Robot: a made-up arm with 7 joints.
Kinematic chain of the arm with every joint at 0, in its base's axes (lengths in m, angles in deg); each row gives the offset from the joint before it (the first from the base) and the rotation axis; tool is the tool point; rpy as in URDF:
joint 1: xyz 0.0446 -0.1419 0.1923 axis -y
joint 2: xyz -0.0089 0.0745 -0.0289 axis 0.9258 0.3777 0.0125
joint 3: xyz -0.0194 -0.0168 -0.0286 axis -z
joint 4: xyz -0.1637 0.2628 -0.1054 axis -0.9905 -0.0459 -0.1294
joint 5: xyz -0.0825 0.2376 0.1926 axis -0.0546 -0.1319 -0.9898
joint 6: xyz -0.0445 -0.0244 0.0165 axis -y
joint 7: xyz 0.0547 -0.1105 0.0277 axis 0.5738 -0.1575 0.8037
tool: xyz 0.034 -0.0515 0.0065 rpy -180 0 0
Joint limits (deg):
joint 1: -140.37..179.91
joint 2: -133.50..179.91
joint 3: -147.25..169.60
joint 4: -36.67..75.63
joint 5: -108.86..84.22
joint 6: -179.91..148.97
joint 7: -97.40..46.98
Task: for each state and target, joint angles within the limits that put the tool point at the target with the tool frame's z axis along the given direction. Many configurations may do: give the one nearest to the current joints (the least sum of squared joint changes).
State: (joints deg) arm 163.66 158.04 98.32 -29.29 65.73 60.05 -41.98
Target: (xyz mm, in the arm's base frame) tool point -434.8 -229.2 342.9 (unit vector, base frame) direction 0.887 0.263 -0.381
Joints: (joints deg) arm 167.03 151.71 84.98 -12.11 40.08 69.01 -13.79
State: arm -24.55 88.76 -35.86 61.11 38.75 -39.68 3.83
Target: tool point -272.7 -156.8 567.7 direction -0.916 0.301 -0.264
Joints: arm -14.91 88.65 -39.69 47.01 15.80 -54.30 -2.68
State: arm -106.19 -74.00 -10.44 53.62 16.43 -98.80 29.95
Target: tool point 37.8 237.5 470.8 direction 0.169 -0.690 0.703
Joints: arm -123.35 -17.78 -10.68 14.56 -24.29 -59.73 -4.45
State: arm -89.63 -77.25 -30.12 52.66 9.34 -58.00 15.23
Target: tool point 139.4 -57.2 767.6 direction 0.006 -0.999 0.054
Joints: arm -137.77 -48.94 -36.14 56.32 29.66 -41.29 -3.79
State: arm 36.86 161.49 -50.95 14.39 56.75 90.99 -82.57
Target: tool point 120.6 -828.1 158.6 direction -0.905 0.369 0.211
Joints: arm 24.30 179.91 -4.34 10.33 81.96 76.55 -93.04
